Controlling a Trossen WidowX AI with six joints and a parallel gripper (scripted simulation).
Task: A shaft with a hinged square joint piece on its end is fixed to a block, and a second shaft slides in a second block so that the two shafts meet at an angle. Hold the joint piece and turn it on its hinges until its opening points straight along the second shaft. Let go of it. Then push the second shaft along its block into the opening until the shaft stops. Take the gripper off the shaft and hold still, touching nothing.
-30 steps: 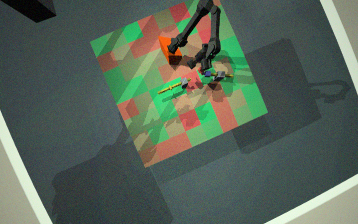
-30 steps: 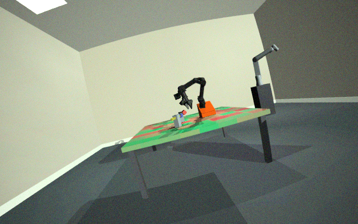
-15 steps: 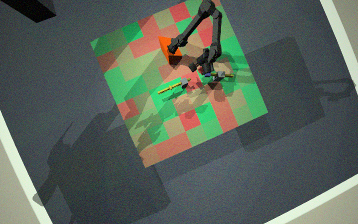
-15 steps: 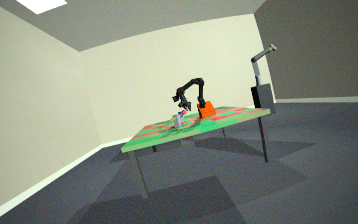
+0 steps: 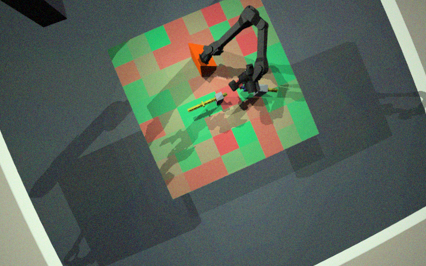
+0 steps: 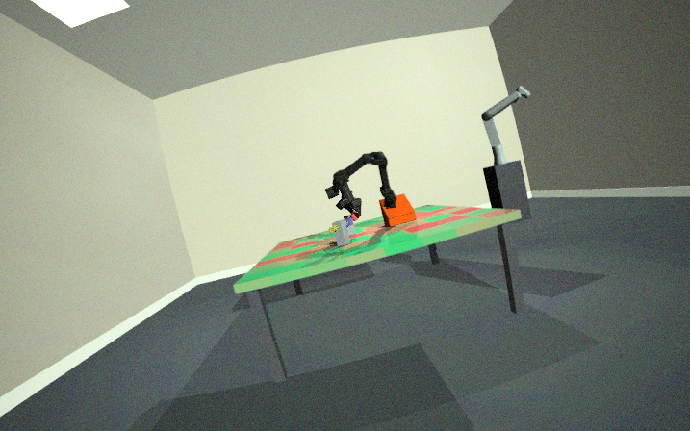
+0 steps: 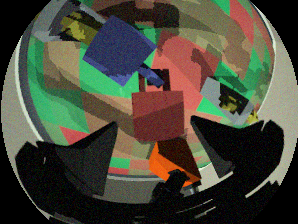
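Right now my gripper tip is 20 mm short of the red square joint piece and 10 mm to the right of it.
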